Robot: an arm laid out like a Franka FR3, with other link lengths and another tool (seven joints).
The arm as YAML. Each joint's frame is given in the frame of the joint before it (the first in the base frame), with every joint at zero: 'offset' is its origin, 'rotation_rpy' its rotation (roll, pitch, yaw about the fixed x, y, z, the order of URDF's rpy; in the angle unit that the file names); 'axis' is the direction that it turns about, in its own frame. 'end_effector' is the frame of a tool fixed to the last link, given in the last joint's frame.
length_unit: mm
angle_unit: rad
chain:
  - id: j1
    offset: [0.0, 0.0, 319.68]
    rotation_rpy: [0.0, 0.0, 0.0]
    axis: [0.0, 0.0, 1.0]
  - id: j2
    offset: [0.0, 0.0, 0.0]
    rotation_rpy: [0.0, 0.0, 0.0]
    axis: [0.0, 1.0, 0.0]
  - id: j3
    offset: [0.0, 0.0, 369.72]
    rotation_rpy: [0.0, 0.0, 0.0]
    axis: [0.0, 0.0, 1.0]
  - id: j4
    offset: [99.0, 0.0, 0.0]
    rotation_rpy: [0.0, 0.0, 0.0]
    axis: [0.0, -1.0, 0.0]
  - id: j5
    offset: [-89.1, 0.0, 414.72]
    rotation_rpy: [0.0, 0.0, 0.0]
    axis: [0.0, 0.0, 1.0]
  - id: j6
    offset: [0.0, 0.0, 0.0]
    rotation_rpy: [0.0, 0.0, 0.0]
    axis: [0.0, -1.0, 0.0]
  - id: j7
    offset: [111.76, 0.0, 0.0]
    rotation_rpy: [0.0, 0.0, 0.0]
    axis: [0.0, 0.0, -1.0]
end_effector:
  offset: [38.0, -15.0, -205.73]
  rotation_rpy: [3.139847, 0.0, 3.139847]
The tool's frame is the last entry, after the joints.
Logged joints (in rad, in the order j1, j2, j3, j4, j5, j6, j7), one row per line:
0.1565, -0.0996, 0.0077, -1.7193, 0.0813, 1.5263, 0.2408
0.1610, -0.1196, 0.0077, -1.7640, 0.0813, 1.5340, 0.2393
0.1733, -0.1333, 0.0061, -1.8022, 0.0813, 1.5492, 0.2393
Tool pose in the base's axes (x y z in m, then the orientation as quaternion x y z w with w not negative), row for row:
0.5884, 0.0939, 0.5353, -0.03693, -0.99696, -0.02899, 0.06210
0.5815, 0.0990, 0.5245, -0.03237, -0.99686, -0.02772, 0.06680
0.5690, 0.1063, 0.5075, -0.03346, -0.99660, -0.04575, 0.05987
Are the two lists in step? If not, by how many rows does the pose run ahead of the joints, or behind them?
The pose runs 1 row ahead of the joints: the pose in row i belongs to the joints in row i + 1.
